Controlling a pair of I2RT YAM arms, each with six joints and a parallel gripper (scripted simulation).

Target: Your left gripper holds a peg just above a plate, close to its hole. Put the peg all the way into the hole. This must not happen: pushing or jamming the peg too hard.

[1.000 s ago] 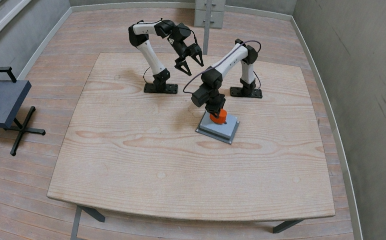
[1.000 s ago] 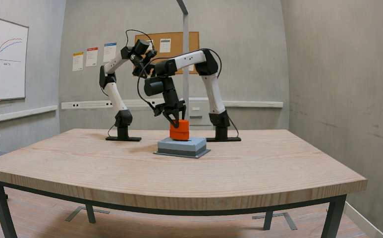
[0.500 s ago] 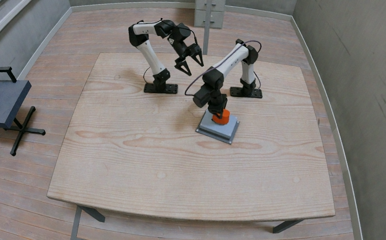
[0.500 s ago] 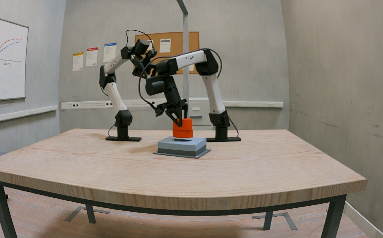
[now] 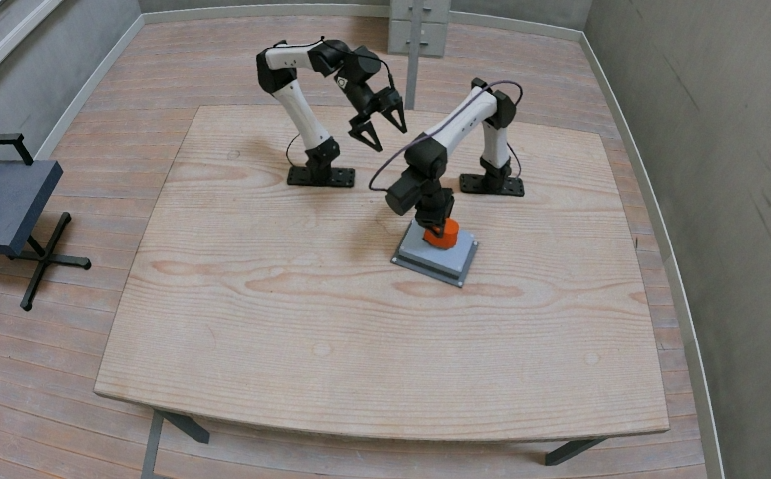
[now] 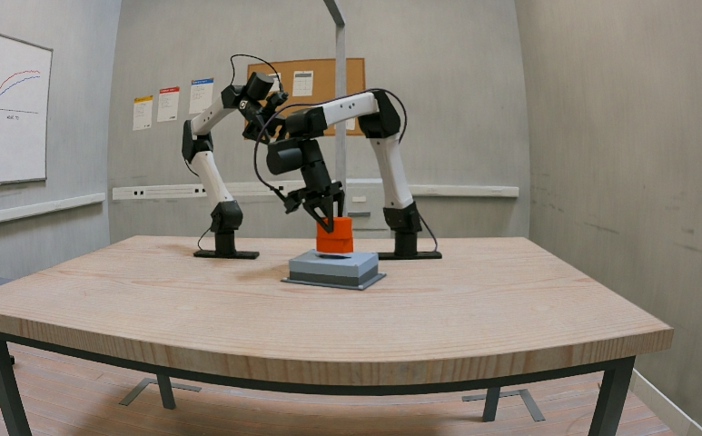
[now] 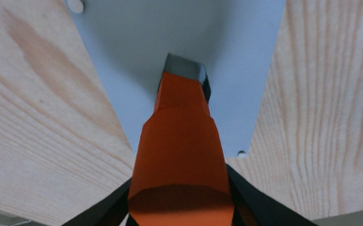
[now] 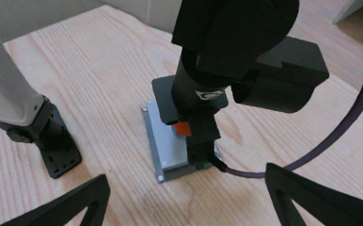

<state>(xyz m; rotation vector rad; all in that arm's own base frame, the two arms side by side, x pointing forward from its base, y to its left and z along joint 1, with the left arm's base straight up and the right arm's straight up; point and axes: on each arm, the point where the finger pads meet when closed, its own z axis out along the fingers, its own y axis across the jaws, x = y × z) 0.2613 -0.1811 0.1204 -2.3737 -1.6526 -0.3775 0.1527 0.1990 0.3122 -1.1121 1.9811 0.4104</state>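
Observation:
The blue-grey plate lies 1 cm behind my left hand and 8 cm below it. The rest, counted from my left hand: orange peg 2 cm below.

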